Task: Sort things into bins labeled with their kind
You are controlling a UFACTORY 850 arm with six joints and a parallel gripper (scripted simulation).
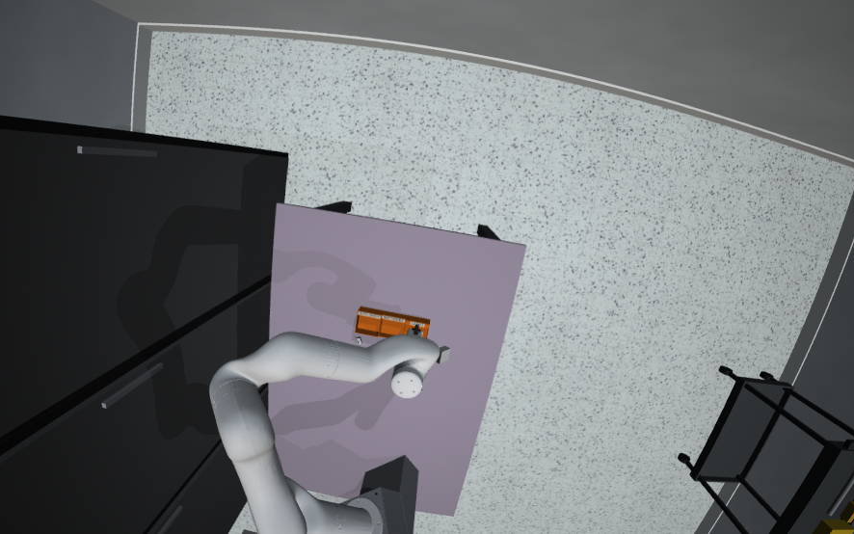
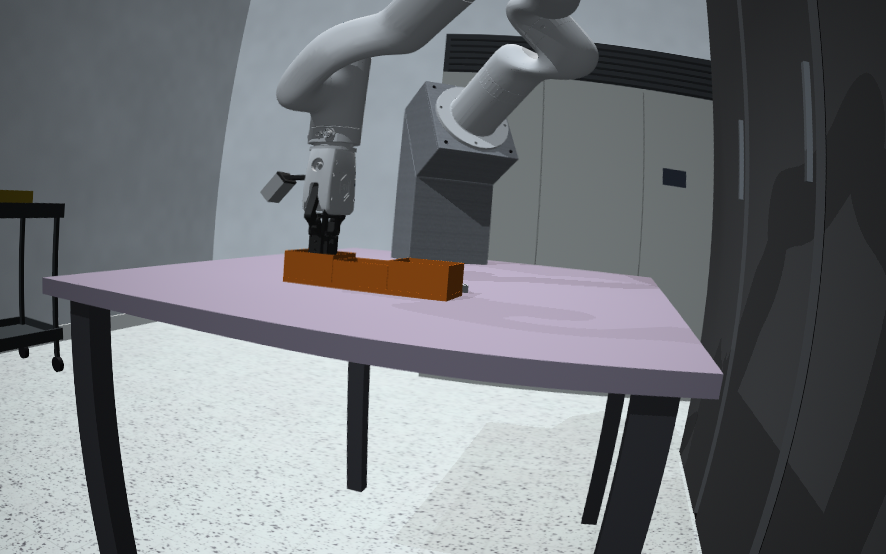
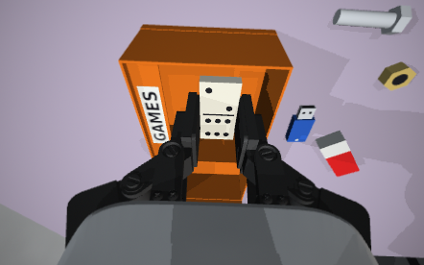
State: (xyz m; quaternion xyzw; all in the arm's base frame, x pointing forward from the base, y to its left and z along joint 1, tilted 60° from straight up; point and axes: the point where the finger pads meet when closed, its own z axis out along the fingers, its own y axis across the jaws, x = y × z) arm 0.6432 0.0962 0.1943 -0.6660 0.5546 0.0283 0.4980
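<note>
The grey bolt lies 60 mm behind my hand, 90 mm to the right of it and 50 mm below it. Also, from my hand: white domino 20 mm below; then orange bins 30 mm behind, 80 mm to the left, 30 mm below; then blue USB stick 90 mm behind, 50 mm below.
</note>
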